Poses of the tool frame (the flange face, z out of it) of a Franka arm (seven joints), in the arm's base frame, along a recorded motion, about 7 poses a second.
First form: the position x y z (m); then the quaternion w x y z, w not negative.
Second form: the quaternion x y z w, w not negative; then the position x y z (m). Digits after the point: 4 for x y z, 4 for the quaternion.
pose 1, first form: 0.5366, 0.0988, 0.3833, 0.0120, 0.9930, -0.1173, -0.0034
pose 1, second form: 0.9930, -0.1173, -0.0034, 0.0120, 0.5366, 0.0988, 0.3833
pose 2, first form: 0.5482, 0.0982, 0.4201, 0.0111, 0.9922, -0.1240, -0.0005
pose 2, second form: 0.9922, -0.1240, -0.0005, 0.0111, 0.5482, 0.0982, 0.4201
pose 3, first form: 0.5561, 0.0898, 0.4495, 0.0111, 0.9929, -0.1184, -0.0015
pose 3, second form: 0.9929, -0.1184, -0.0015, 0.0111, 0.5561, 0.0898, 0.4495
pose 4, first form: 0.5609, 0.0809, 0.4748, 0.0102, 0.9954, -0.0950, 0.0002
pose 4, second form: 0.9954, -0.0950, 0.0002, 0.0102, 0.5609, 0.0809, 0.4748
